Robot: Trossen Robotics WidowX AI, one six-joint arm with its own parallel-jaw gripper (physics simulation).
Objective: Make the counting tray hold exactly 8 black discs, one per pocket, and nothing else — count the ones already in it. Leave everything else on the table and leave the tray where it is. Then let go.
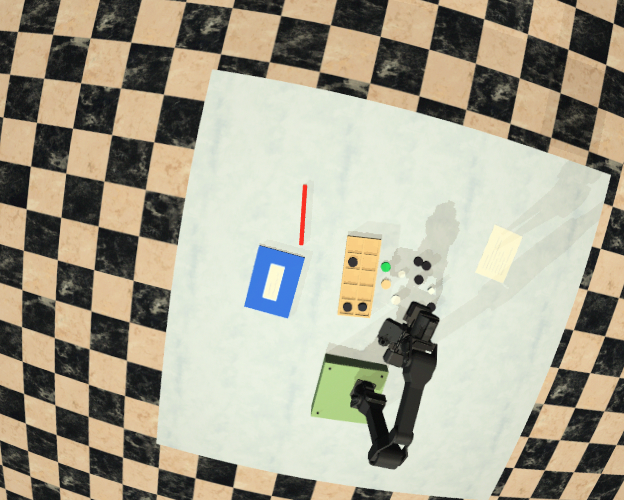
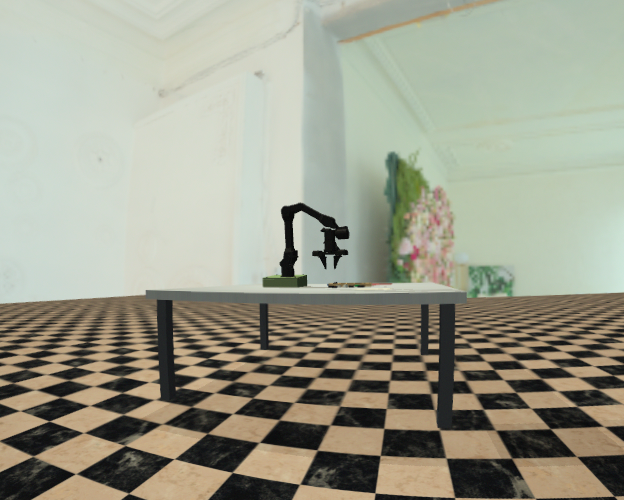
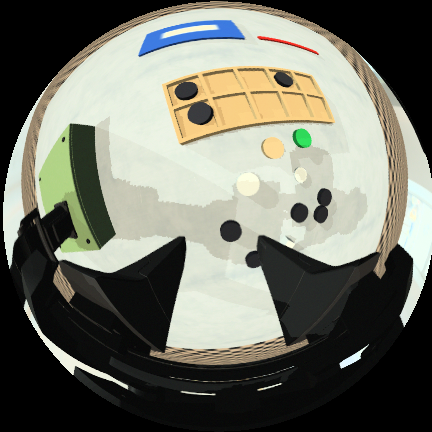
Note:
I see my gripper and a tan counting tray.
My gripper shows as well in image 3.

